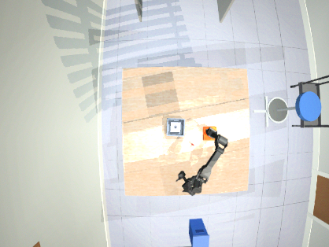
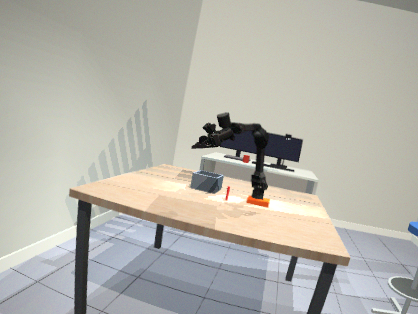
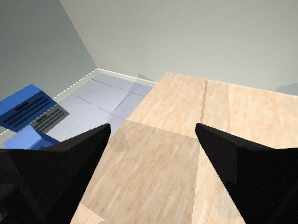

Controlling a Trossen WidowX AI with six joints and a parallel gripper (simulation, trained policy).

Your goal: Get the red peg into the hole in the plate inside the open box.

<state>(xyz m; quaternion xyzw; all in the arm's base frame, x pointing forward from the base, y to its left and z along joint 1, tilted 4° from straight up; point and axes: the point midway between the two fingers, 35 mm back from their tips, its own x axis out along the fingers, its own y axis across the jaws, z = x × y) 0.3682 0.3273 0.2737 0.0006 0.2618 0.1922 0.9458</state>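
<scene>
The red peg is 21 cm behind my gripper tip, 24 cm to the right of it and 25 cm below it. Also, from my gripper tip: dark box: 9 cm behind, 44 cm to the right, 26 cm below; then pale plate: 9 cm behind, 44 cm to the right, 24 cm below.
</scene>
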